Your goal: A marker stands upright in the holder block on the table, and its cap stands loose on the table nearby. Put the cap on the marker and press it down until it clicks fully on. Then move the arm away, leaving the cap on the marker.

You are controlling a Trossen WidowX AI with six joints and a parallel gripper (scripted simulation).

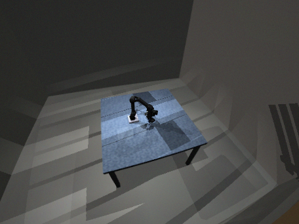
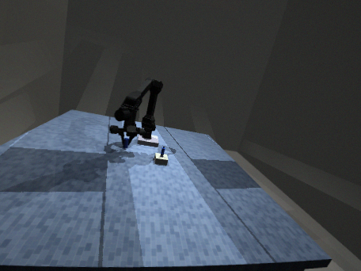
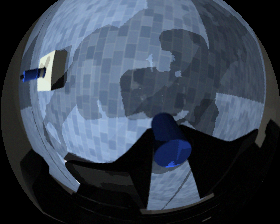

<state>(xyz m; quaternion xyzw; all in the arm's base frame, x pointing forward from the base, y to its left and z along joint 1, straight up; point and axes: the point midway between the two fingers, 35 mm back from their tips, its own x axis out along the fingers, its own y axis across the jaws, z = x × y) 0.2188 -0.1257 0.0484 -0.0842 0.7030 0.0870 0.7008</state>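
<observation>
The tan holder block is 6 cm ahead of my gripper tip, 20 cm to the left of it and 3 cm below it. From my gripper tip the other things lie so: blue cap 1 cm above.
</observation>
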